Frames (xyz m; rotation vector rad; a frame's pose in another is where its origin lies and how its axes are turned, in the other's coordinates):
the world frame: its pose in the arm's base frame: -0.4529 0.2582 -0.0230 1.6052 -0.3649 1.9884
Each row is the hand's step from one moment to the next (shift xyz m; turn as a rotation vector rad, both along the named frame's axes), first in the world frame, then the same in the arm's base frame.
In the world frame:
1: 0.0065 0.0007 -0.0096 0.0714 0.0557 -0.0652
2: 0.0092 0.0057 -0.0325 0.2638 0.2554 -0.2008
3: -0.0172 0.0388 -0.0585 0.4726 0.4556 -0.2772
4: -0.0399 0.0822 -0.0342 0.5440 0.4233 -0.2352
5: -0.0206 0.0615 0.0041 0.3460 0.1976 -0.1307
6: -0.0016 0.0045 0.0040 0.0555 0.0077 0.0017
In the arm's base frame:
1: -0.0090 0.0061 0.0039 -0.0941 0.0072 0.0595
2: -0.0308 0.0149 0.0015 -0.3436 -0.0351 0.2363
3: -0.0673 -0.0046 -0.0261 -0.5477 -0.1051 0.4436
4: -0.0694 -0.0583 -0.0362 -0.5047 -0.0836 0.5184
5: -0.0291 -0.0571 -0.0108 -0.2648 -0.0052 0.3251
6: 0.0009 -0.0062 0.0000 -0.0104 0.0066 0.0547

